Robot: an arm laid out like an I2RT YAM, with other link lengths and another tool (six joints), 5 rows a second.
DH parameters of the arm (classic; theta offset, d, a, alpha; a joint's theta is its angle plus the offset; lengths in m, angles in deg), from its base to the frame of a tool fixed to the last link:
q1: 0 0.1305 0.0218 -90
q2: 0 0 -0.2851 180
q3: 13.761 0 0.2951 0
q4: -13.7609 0.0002 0.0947 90
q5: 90 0.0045 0 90
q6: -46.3 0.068 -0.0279 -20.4
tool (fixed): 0 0.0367 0 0
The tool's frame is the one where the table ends.
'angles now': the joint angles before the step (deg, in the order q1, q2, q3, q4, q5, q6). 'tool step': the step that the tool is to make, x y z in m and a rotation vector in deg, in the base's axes. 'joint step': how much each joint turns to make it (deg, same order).
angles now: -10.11, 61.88, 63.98, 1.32, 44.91, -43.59
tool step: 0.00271, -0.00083, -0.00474, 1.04, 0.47, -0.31
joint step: -0.09, 0.70, 0.36, -1.24, 0.27, 1.32
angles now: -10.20, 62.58, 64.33, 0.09, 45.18, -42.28
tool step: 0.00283, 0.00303, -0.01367, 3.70, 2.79, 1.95
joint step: -0.08, 0.70, 1.41, -7.12, -2.11, 4.31
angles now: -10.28, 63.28, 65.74, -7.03, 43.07, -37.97
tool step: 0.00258, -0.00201, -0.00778, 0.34, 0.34, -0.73
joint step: -0.18, 0.53, -0.88, 0.71, 0.53, 0.44
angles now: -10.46, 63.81, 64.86, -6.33, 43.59, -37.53
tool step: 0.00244, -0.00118, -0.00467, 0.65, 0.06, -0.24
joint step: -0.17, 0.52, -0.18, -0.08, 0.00, 0.87
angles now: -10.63, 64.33, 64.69, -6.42, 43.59, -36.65
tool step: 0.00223, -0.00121, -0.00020, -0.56, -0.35, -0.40
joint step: -0.01, 0.36, -0.35, 1.58, 0.44, -0.62
